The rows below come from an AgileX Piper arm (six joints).
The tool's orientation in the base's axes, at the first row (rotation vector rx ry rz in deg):
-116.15, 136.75, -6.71
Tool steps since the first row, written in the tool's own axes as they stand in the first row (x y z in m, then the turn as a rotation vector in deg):
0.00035, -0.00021, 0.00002, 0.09, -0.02, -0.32
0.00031, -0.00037, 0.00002, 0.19, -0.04, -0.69
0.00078, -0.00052, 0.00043, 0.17, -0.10, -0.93
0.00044, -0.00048, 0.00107, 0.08, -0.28, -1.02
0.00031, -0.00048, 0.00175, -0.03, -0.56, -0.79
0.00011, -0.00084, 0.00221, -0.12, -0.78, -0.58
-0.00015, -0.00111, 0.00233, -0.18, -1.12, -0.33
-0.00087, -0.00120, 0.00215, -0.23, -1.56, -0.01
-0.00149, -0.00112, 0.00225, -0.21, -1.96, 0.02
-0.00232, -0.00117, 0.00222, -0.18, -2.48, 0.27
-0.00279, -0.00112, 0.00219, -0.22, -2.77, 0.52
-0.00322, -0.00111, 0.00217, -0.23, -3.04, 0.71
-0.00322, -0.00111, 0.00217, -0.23, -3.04, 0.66
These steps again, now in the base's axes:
0.00015, -0.00038, 0.00001, -0.01, -0.08, 0.32
0.00032, -0.00037, 0.00002, -0.03, -0.16, 0.70
0.00041, -0.00087, -0.00036, 0.02, -0.14, 0.94
0.00046, -0.00057, -0.00102, 0.21, -0.07, 1.04
0.00052, -0.00047, -0.00170, 0.51, -0.02, 0.82
0.00093, -0.00036, -0.00215, 0.76, 0.02, 0.62
0.00124, -0.00015, -0.00226, 1.11, 0.02, 0.39
0.00144, 0.00055, -0.00211, 1.57, -0.02, 0.10
0.00147, 0.00117, -0.00224, 1.97, -0.11, 0.09
0.00165, 0.00198, -0.00224, 2.49, -0.23, -0.12
0.00168, 0.00246, -0.00223, 2.79, -0.25, -0.36
0.00174, 0.00288, -0.00223, 3.07, -0.30, -0.53
0.00174, 0.00288, -0.00223, 3.07, -0.29, -0.48

